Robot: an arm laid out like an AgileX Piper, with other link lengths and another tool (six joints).
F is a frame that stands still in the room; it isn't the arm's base.
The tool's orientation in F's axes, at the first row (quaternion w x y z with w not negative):
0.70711, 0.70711, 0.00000, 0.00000
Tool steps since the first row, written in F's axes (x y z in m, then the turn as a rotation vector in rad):
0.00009, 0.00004, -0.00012, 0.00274, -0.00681, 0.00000
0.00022, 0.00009, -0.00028, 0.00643, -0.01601, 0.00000
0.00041, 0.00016, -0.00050, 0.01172, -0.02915, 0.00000
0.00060, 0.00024, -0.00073, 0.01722, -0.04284, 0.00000
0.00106, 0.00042, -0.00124, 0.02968, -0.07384, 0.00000
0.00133, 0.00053, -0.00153, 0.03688, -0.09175, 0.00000
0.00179, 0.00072, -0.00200, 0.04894, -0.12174, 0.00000
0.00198, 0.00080, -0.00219, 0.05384, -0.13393, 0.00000
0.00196, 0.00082, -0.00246, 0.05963, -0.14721, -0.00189
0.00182, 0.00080, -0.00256, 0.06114, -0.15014, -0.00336
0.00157, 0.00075, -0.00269, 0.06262, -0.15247, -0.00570
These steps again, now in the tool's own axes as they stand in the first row. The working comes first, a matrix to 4 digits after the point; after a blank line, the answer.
The tool's axes in the first row as the columns of a matrix, in F's axes (used below as rounded here):
1.0000, 0.0000, 0.0000
0.0000, 0.0000, -1.0000
0.0000, 1.0000, 0.0000

0.00009, -0.00012, -0.00004, 0.00274, 0.00000, 0.00681
0.00022, -0.00028, -0.00009, 0.00643, 0.00000, 0.01601
0.00041, -0.00050, -0.00016, 0.01172, 0.00000, 0.02915
0.00060, -0.00073, -0.00024, 0.01722, 0.00000, 0.04284
0.00106, -0.00124, -0.00042, 0.02968, 0.00000, 0.07384
0.00133, -0.00153, -0.00053, 0.03688, 0.00000, 0.09175
0.00179, -0.00200, -0.00072, 0.04894, 0.00000, 0.12174
0.00198, -0.00219, -0.00080, 0.05384, 0.00000, 0.13393
0.00196, -0.00246, -0.00082, 0.05963, -0.00189, 0.14721
0.00182, -0.00256, -0.00080, 0.06114, -0.00336, 0.15014
0.00157, -0.00269, -0.00075, 0.06262, -0.00570, 0.15247

